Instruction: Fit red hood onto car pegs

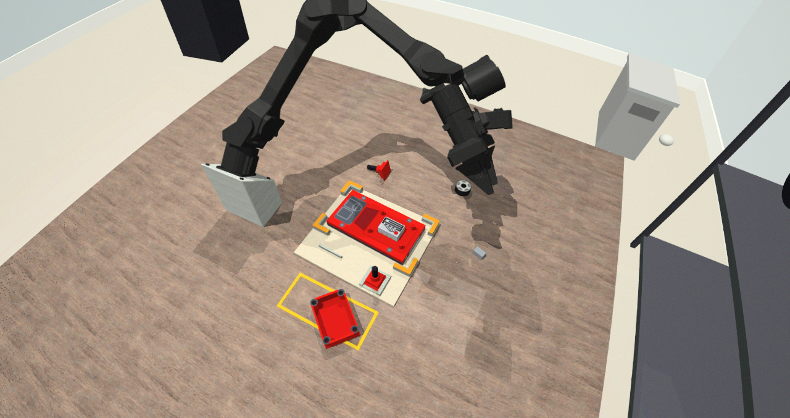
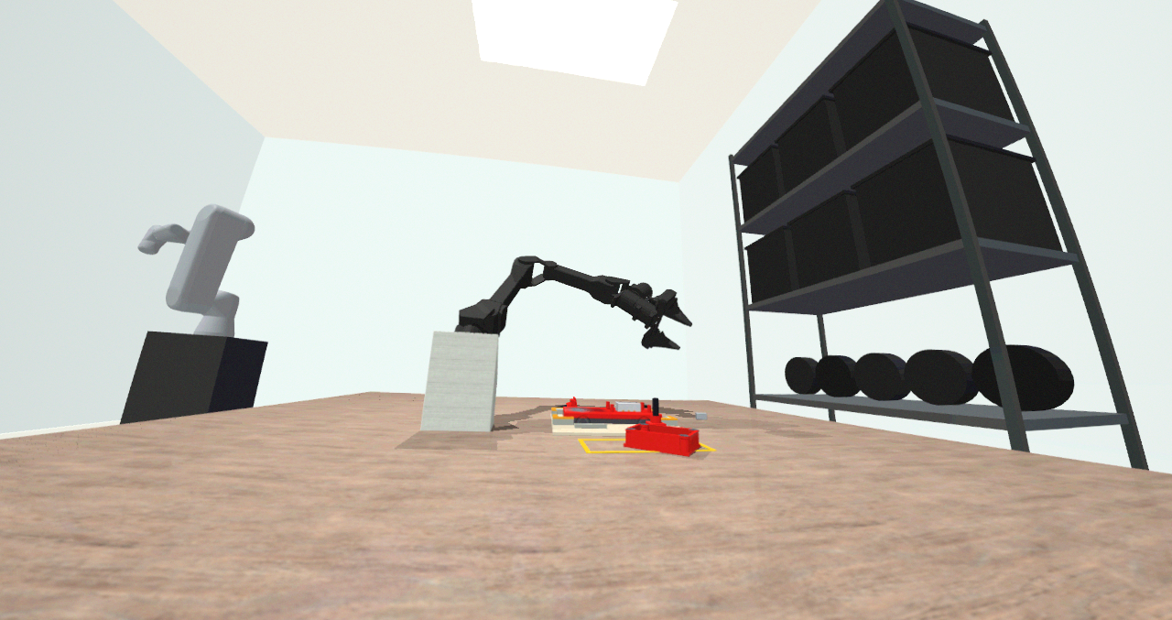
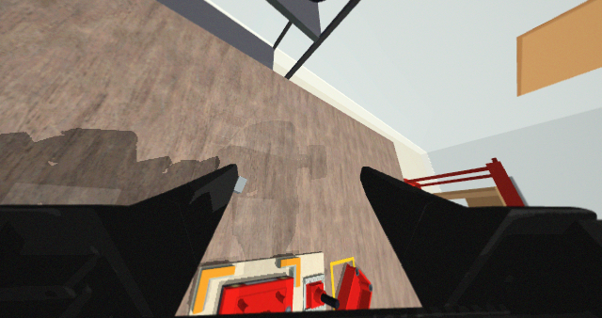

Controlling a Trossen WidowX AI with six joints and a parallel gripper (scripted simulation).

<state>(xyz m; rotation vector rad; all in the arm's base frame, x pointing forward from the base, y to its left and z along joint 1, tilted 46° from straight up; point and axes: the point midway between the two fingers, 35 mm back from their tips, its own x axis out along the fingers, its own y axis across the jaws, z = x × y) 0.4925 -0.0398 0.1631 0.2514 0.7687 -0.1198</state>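
My gripper tip is now 230 mm past the red hood, 260 mm to the left of it and 190 mm above it. From my gripper tip the other things lie so: grey engine block: 180 mm behind, 30 mm to the right, 170 mm below; black-and-white wheel: 50 mm behind, 150 mm to the left, 190 mm below.
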